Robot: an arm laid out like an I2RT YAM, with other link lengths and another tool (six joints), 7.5 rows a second.
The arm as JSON. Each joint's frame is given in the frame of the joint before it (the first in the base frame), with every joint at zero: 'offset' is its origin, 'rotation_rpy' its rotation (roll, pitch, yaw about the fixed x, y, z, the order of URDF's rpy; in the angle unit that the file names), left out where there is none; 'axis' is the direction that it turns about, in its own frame. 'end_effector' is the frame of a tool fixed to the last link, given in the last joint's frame.
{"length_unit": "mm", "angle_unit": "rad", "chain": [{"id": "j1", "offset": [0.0, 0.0, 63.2], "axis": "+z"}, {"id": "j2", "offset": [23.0, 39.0, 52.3], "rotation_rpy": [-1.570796, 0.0, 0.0], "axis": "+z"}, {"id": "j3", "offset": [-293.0, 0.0, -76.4], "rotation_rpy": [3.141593, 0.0, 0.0], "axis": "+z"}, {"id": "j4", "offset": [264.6, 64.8, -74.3], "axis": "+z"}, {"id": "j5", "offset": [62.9, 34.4, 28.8], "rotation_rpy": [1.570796, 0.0, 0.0], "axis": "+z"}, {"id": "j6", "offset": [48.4, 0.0, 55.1], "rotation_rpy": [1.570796, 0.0, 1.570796], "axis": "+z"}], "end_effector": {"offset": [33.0, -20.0, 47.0], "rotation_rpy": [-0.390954, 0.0, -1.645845]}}
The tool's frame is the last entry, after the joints.
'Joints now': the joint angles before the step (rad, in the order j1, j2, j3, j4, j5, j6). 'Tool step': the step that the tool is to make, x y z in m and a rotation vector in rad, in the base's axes. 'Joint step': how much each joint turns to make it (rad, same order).
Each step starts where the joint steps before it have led.
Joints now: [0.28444 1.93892 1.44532 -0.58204 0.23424 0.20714]
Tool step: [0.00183 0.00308 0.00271 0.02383 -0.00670 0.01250]
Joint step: [0.00088 -0.00202 0.00874 0.00239 -0.02399 -0.00010]
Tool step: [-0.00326 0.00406 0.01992 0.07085 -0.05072 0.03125]
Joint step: [-0.00152 -0.05619 -0.00940 0.02186 -0.06295 -0.00030]
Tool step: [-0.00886 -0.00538 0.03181 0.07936 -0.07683 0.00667]
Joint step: [-0.01767 -0.09137 -0.01864 0.02129 -0.05925 0.01278]
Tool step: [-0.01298 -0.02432 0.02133 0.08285 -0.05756 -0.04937]
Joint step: [-0.05797 -0.09425 -0.04853 0.02749 -0.05647 0.03710]
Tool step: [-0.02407 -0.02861 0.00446 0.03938 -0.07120 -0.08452]
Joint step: [-0.05585 -0.11822 -0.13544 0.09305 0.00181 0.03868]
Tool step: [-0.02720 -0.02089 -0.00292 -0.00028 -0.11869 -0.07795]
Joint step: [-0.03246 -0.12870 -0.18284 0.17078 0.04547 0.01648]
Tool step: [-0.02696 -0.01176 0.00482 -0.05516 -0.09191 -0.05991]
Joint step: [-0.00327 -0.11461 -0.12471 0.09769 0.08356 -0.02313]
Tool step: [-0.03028 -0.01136 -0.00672 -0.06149 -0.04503 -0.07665]
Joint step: [0.00231 -0.10419 -0.12857 0.06576 0.10160 -0.01816]
